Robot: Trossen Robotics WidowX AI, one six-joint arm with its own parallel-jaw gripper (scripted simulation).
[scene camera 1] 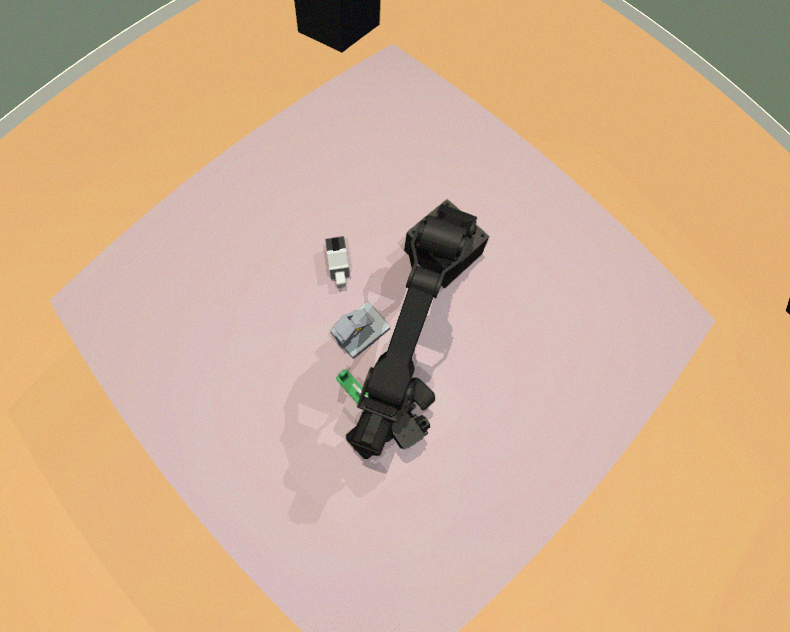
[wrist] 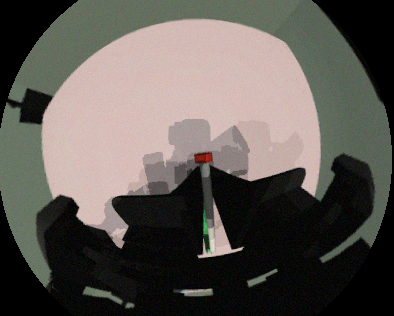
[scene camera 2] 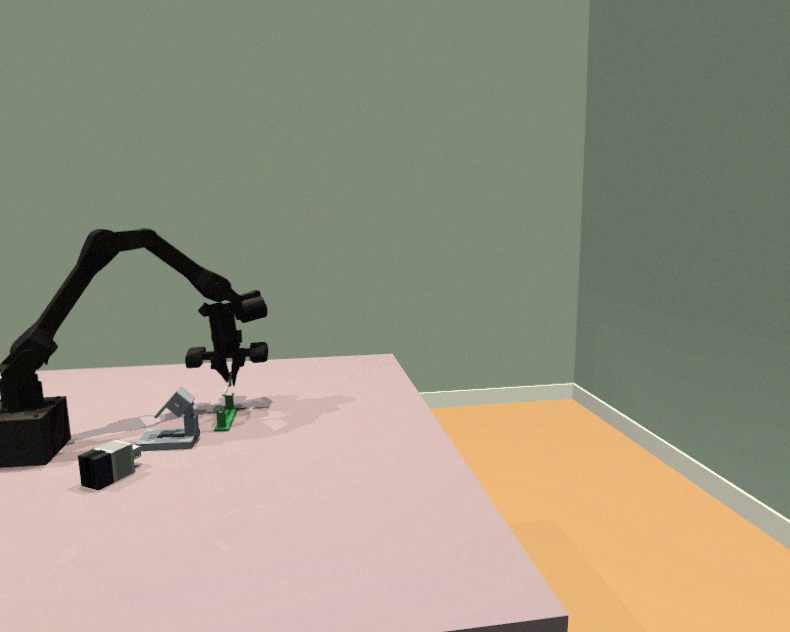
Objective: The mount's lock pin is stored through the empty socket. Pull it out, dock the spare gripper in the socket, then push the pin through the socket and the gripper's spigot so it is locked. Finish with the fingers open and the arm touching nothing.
Observation:
The gripper point(scene camera 2: 232, 385) carries a lock pin point(wrist: 203, 159). Also in view: a spare gripper point(scene camera 2: 100, 467) and a mount point(scene camera 2: 181, 402).
The spare gripper shows as well in scene camera 1 point(scene camera 1: 336, 248). The gripper shows as well in scene camera 1 point(scene camera 1: 394, 431) and in the wrist view point(wrist: 203, 169). The mount is seen too in scene camera 1 point(scene camera 1: 354, 332). The wrist view does not show the spare gripper, which is hidden by the gripper.

